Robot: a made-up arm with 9 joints.
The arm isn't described. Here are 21 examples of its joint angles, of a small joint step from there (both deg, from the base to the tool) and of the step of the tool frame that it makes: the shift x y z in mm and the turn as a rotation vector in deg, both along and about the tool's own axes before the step.
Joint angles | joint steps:
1: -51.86 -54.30 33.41 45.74 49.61 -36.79 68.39 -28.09 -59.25 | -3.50 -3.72 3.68 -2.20 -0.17 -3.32 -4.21 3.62 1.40
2: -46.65 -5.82 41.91 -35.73 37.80 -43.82 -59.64 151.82 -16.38 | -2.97 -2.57 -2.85 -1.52 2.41 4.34 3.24 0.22 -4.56
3: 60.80 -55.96 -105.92 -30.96 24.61 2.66 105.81 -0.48 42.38 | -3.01 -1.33 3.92 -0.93 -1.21 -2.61 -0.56 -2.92 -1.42
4: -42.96 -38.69 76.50 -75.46 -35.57 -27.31 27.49 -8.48 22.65 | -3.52 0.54 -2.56 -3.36 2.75 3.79 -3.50 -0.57 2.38
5: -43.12 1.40 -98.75 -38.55 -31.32 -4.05 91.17 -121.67 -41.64 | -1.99 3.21 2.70 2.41 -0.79 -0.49 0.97 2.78 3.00
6: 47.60 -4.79 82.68 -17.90 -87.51 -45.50 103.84 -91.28 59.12 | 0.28 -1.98 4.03 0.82 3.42 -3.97 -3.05 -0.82 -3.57
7: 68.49 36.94 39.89 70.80 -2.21 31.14 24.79 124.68 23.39 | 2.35 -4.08 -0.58 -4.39 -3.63 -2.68 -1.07 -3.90 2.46
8: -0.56 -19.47 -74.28 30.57 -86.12 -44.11 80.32 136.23 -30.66 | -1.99 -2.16 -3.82 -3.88 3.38 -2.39 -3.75 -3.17 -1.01
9: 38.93 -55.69 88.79 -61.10 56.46 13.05 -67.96 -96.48 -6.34 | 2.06 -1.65 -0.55 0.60 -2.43 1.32 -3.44 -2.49 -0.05
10: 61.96 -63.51 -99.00 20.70 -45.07 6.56 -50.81 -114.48 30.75 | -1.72 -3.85 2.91 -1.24 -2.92 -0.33 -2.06 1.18 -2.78
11: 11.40 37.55 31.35 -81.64 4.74 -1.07 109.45 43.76 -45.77 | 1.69 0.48 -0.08 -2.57 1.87 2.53 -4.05 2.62 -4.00
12: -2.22 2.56 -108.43 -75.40 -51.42 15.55 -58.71 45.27 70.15 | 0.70 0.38 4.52 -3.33 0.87 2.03 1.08 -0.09 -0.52
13: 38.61 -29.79 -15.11 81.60 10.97 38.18 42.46 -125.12 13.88 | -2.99 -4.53 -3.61 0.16 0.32 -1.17 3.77 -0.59 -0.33
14: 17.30 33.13 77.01 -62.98 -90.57 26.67 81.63 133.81 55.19 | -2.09 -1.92 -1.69 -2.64 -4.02 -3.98 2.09 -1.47 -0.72
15: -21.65 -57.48 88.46 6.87 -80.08 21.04 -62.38 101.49 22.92 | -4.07 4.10 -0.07 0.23 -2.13 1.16 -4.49 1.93 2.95
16: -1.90 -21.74 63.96 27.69 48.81 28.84 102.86 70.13 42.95 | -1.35 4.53 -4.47 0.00 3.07 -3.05 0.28 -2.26 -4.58
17: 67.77 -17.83 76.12 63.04 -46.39 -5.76 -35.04 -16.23 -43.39 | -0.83 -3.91 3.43 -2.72 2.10 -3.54 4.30 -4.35 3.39
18: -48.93 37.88 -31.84 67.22 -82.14 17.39 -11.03 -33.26 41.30 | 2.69 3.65 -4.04 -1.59 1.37 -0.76 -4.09 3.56 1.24
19: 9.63 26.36 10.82 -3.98 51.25 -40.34 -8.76 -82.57 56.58 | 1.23 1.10 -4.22 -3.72 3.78 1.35 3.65 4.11 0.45
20: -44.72 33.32 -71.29 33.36 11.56 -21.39 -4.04 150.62 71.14 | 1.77 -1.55 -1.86 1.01 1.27 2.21 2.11 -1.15 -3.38
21: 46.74 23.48 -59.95 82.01 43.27 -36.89 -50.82 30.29 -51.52 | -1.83 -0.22 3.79 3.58 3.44 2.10 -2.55 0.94 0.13
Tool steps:
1: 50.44 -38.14 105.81 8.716 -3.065 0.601
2: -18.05 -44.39 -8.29 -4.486 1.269 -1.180
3: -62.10 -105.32 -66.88 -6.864 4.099 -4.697
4: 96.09 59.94 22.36 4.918 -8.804 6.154
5: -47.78 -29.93 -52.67 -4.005 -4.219 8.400
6: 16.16 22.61 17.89 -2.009 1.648 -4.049
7: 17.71 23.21 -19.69 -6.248 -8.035 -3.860
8: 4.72 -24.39 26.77 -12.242 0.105 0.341
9: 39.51 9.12 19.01 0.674 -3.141 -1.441
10: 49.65 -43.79 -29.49 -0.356 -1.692 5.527
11: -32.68 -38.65 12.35 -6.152 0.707 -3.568
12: -14.48 16.60 -4.35 3.862 3.333 -3.738
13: 68.95 43.02 22.37 0.268 -1.771 -2.362
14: -2.37 -13.55 -1.76 2.631 -2.762 3.536
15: 27.52 51.53 9.08 3.325 -1.120 -1.219
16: 41.19 36.51 -24.78 -6.332 5.357 2.231
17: 44.12 -37.29 -14.02 1.859 -3.501 -10.310
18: 18.17 15.95 -16.70 3.723 -1.017 4.457
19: -18.46 130.49 35.75 7.599 4.636 -6.017
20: 2.30 -15.88 6.36 1.513 3.649 -1.523
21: 62.13 -38.08 33.20 -1.692 -6.607 -2.554
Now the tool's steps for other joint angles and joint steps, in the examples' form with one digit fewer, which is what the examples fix.
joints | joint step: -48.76 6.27 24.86 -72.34 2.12 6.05 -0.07 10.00 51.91 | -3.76 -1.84 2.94 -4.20 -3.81 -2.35 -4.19 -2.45 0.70
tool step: -35.1 13.6 3.6 -2.00 -1.54 0.25
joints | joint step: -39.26 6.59 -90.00 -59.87 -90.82 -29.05 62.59 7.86 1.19 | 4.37 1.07 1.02 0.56 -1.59 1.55 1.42 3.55 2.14
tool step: -35.4 -4.0 6.3 -0.73 -0.68 5.01
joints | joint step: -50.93 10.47 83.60 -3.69 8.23 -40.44 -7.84 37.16 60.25 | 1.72 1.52 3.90 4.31 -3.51 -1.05 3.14 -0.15 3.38
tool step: -57.5 -8.9 73.5 -6.44 1.61 -6.27
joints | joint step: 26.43 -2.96 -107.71 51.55 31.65 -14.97 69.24 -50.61 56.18 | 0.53 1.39 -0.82 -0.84 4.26 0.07 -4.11 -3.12 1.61
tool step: 72.2 63.1 7.0 3.04 -8.52 -3.12
